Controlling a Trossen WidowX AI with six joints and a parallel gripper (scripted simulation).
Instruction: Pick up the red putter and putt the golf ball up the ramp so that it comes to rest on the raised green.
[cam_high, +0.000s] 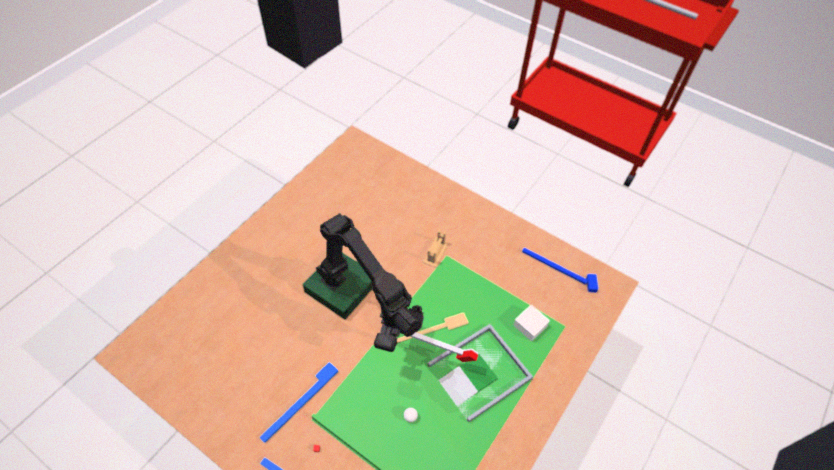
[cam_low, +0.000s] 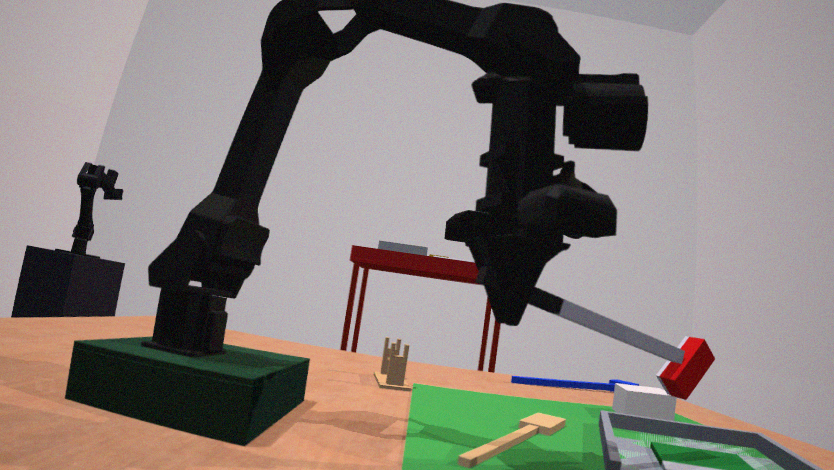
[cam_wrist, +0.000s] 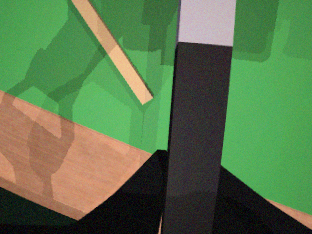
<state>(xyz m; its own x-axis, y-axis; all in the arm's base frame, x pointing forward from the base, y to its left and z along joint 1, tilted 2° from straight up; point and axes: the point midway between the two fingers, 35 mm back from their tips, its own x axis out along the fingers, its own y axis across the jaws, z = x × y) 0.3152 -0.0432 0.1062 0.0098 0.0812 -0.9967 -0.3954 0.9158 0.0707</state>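
Right now the red putter is 110 mm ahead of my gripper tip and 50 mm to the left of it. From my gripper tip the other things lie so: green mat (170 mm ahead, 130 mm below, 50 mm to the left); white golf ball (180 mm ahead, 140 mm to the right, 110 mm below); small red cube (390 mm to the right, 130 mm below, 30 mm ahead).
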